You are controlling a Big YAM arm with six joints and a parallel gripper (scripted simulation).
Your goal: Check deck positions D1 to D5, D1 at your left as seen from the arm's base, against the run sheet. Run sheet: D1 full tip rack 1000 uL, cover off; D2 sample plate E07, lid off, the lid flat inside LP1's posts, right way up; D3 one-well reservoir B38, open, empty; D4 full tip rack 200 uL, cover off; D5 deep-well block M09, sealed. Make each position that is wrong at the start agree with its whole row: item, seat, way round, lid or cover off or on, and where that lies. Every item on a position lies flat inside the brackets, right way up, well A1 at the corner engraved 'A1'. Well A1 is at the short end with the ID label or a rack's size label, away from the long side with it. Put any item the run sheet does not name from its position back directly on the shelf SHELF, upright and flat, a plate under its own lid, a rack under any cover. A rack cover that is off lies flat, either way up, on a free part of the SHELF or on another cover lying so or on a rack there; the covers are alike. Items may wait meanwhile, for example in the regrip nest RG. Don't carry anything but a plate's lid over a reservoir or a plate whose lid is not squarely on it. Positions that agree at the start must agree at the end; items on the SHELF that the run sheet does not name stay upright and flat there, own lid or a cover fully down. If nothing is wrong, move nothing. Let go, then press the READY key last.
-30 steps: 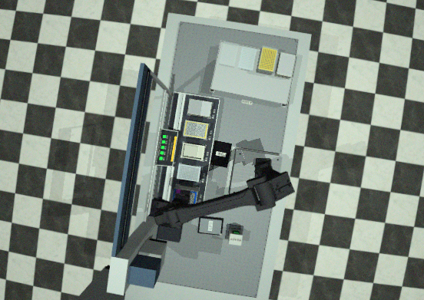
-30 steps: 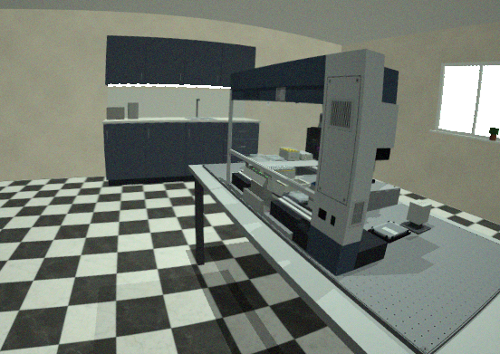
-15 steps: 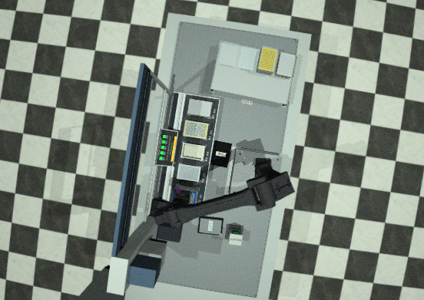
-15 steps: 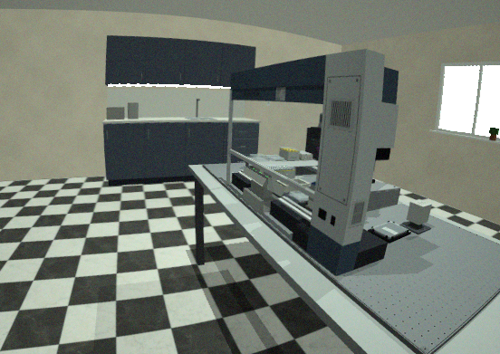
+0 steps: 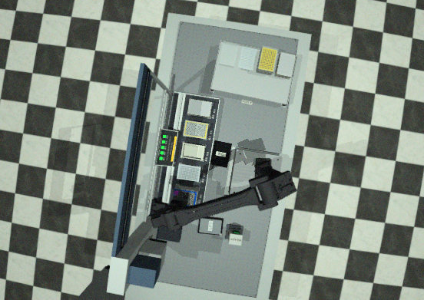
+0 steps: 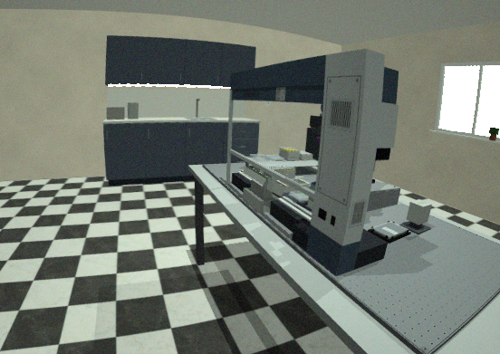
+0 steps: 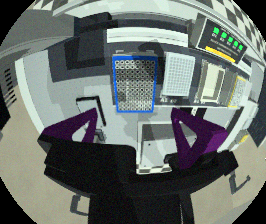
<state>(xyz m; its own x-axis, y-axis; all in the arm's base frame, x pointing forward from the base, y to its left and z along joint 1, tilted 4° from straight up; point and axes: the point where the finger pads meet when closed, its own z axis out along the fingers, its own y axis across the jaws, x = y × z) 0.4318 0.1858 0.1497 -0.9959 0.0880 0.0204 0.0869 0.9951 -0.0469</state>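
The blue-framed tip rack lies 120 mm below my hand. From my hand the other things lie so: cream reservoir 250 mm to the right, 180 mm below, 20 mm behind; clear plate 180 mm below, 120 mm to the right, 10 mm behind; gantry housing 210 mm to the left, 180 mm ahead, 30 mm above.
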